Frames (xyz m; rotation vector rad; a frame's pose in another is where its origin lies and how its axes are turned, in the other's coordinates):
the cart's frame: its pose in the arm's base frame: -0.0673 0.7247 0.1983 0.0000 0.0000 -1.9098
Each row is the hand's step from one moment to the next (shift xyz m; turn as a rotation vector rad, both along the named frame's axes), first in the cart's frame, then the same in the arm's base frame.
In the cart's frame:
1: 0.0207 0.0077 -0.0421 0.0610 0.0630 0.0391
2: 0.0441 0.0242 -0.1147 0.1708 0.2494 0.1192
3: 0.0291 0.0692 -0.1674 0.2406 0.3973 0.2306
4: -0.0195 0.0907 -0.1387 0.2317 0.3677 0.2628
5: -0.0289 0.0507 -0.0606 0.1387 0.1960 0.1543
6: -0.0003 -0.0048 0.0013 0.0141 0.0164 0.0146
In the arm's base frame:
1: 0.0004 -0.0221 -0.0421 0.0391 -0.0785 0.0391
2: 0.0082 -0.0496 -0.1147 0.1784 -0.2440 0.1192
3: 0.0556 -0.0505 -0.1674 0.2947 -0.3590 0.2306
4: 0.0920 -0.0118 -0.1387 0.2697 -0.3408 0.2628
5: 0.0574 0.0104 -0.0606 0.1387 -0.1960 0.1543
6: -0.0044 0.0019 0.0013 0.0108 -0.0188 0.0146

